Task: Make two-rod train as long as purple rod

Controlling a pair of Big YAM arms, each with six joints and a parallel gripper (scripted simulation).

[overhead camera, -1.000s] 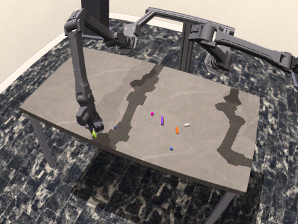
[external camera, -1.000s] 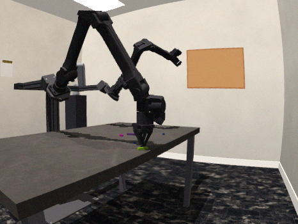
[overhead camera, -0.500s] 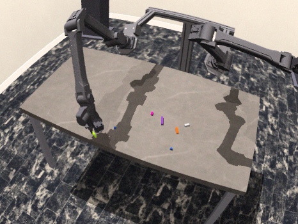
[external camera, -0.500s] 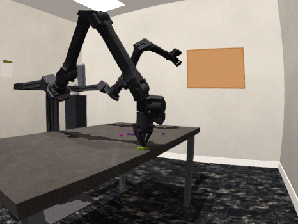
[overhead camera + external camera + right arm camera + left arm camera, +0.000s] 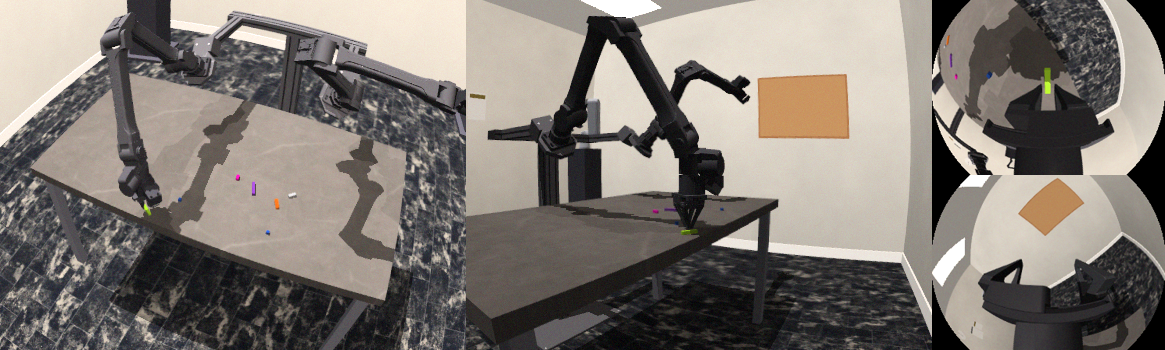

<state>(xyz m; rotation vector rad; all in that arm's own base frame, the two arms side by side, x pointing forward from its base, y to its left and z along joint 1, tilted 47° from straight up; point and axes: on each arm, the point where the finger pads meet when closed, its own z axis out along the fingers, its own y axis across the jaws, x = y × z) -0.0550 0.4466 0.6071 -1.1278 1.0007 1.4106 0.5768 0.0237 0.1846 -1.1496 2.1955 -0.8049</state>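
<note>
Right now my right hand is 2 cm above the lime rod. Also, from my right hand: purple rod: 24 cm behind, 33 cm to the left, 2 cm below; orange rod: 19 cm behind, 43 cm to the left, 2 cm below; magenta rod: 27 cm behind, 26 cm to the left, 2 cm below.
</note>
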